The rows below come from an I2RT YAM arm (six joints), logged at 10 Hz.
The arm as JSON. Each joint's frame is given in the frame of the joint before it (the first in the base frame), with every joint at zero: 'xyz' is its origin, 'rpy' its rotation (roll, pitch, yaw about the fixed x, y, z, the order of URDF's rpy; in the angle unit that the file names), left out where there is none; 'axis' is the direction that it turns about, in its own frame. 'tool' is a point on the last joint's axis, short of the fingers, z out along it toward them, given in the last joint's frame.
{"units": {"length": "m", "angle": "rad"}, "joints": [
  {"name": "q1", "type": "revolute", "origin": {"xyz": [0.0, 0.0, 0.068]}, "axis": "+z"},
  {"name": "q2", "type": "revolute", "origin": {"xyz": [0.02, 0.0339, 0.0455]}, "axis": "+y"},
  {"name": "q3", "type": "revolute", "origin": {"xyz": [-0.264, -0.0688, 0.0]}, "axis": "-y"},
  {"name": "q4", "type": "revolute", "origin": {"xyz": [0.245, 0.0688, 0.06]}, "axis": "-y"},
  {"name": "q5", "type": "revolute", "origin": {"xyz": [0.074, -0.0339, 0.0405]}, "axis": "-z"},
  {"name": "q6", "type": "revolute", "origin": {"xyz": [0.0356, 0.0, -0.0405]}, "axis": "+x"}
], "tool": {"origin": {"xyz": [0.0, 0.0, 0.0], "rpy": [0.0, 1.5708, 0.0]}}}
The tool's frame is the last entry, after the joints.
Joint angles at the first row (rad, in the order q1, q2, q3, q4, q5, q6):
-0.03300, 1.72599, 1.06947, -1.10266, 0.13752, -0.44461
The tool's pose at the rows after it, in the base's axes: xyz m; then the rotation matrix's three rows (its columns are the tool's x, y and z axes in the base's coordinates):
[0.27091, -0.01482, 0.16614], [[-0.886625, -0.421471, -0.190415], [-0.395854, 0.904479, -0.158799], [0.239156, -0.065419, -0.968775]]
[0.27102, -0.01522, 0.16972], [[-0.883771, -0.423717, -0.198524], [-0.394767, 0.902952, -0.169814], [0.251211, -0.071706, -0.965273]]
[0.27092, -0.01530, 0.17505], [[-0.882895, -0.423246, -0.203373], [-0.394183, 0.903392, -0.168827], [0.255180, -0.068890, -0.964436]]
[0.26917, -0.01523, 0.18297], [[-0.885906, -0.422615, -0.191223], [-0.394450, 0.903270, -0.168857], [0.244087, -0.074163, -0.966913]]
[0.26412, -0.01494, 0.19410], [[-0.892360, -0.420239, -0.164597], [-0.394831, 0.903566, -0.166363], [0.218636, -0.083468, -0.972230]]
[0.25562, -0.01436, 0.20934], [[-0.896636, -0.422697, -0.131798], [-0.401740, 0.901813, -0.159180], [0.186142, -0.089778, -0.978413]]
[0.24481, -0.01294, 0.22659], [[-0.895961, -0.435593, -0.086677], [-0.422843, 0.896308, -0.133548], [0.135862, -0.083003, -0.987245]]
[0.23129, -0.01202, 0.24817], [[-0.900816, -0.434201, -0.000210], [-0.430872, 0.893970, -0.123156], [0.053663, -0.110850, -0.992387]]
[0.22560, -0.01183, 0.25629], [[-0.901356, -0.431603, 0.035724], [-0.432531, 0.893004, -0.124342], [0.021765, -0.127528, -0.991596]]
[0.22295, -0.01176, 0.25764], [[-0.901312, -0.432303, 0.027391], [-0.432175, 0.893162, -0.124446], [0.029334, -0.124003, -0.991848]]
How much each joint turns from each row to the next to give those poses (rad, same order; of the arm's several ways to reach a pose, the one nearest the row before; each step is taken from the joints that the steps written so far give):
0.00000, -0.00076, 0.00343, -0.00457, 0.02823, -0.00076
0.00002, -0.00152, 0.01261, -0.02252, 0.01144, 0.00040
-0.00040, -0.00612, 0.01523, -0.02630, -0.00076, 0.00035
-0.00001, -0.02251, 0.00879, -0.01872, -0.00038, -0.00038
0.00000, -0.04386, 0.00001, -0.01640, -0.00343, -0.00038
0.00001, -0.06181, -0.00004, -0.02821, -0.00839, -0.00724
0.00037, -0.07399, 0.00001, -0.02860, -0.02747, -0.02137
0.00001, -0.09879, 0.00001, -0.01183, -0.01335, -0.00839
0.00001, -0.03892, 0.00001, -0.00269, 0.00000, -0.00190
-0.00002, -0.00686, 0.00002, -0.01527, 0.00038, 0.00037

